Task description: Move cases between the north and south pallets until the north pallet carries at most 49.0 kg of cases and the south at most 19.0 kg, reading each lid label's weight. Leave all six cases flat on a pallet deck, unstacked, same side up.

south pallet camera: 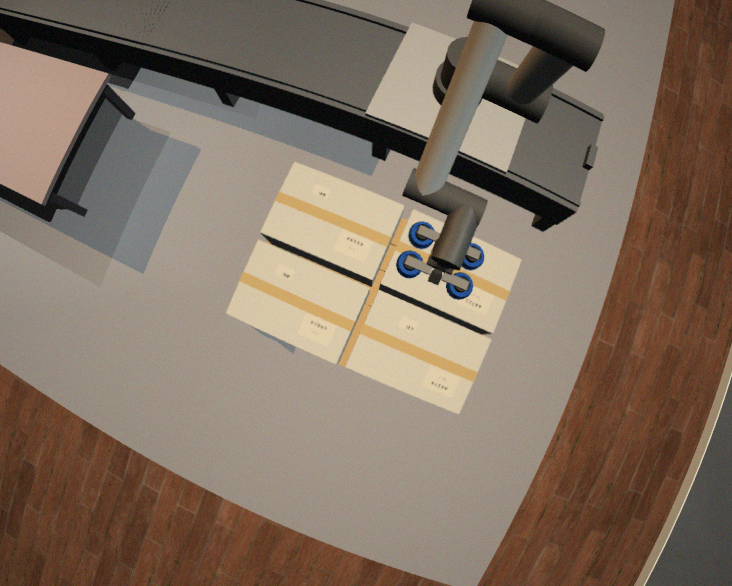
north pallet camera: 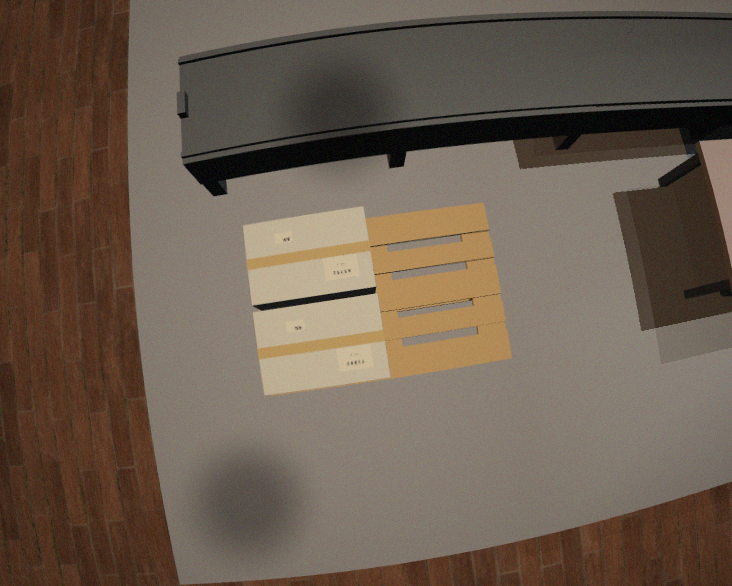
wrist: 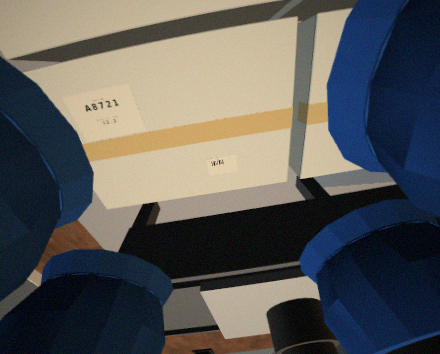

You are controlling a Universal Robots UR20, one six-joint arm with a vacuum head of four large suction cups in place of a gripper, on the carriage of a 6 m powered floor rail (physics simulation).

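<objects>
Looking out from the south pallet camera, I see a case [south pallet camera: 492, 281] that is 2.49 m from the lens. A case [south pallet camera: 348, 229] is 2.46 m from the lens. And a case [south pallet camera: 403, 346] is 2.41 m from the lens.
</objects>
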